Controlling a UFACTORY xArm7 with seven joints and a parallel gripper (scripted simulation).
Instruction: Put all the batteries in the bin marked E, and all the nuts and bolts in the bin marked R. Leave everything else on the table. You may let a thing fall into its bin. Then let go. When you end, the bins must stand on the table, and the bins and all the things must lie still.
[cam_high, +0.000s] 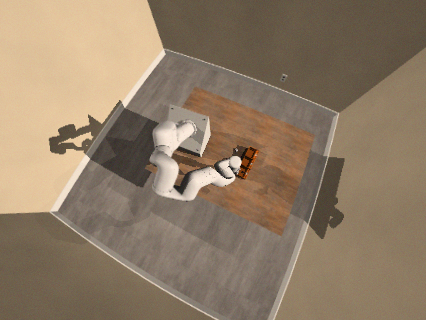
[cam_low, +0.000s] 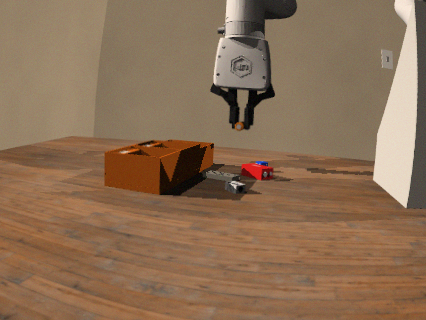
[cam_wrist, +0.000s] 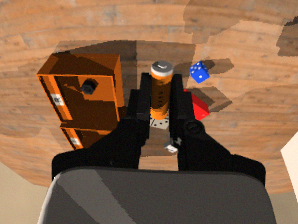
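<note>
The red block is 4 cm behind my hand, 10 cm to the left of it and 8 cm below it. Round my hand: blue piece: 4 cm behind, 3 cm to the left, 8 cm below; orange cylindrical battery: 2 cm below; small black piece: 9 cm ahead, 4 cm to the left, 8 cm below.
</note>
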